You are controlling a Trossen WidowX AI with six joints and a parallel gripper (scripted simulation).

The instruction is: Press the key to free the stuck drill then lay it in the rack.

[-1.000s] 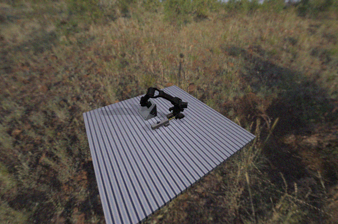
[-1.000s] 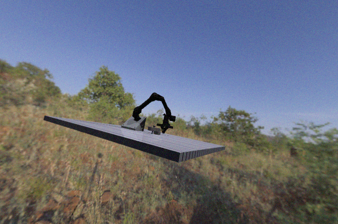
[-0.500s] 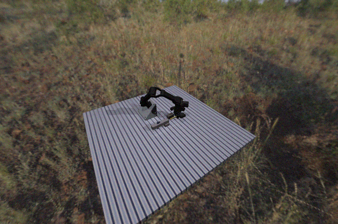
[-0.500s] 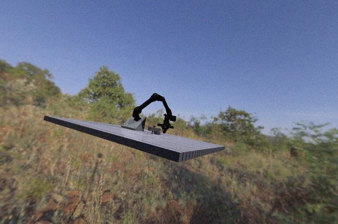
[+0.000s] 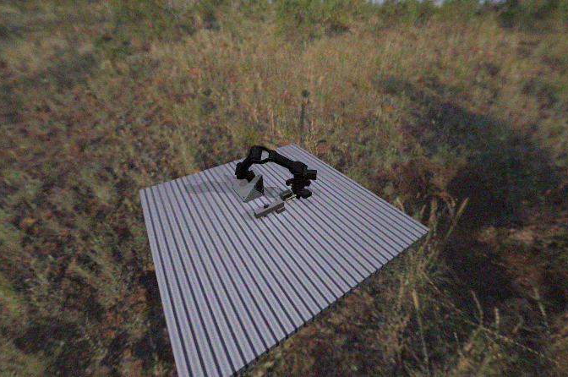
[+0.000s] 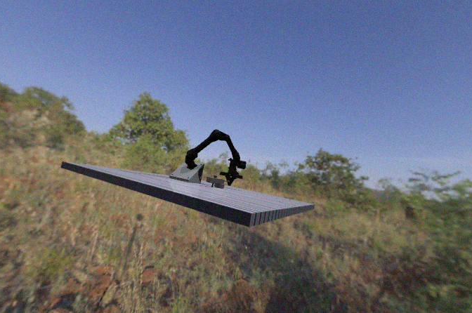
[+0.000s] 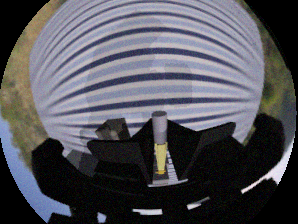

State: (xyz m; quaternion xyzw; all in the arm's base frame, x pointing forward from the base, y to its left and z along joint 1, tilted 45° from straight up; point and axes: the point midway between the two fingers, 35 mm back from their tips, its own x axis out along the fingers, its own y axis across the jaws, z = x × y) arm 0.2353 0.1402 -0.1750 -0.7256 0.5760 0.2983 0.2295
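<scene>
The grey block lies 70 mm behind my gripper tip and 50 mm to the right of it. Also, from my gripper tip: dark drill (40 mm ahead, 230 mm to the right, 30 mm above).
</scene>
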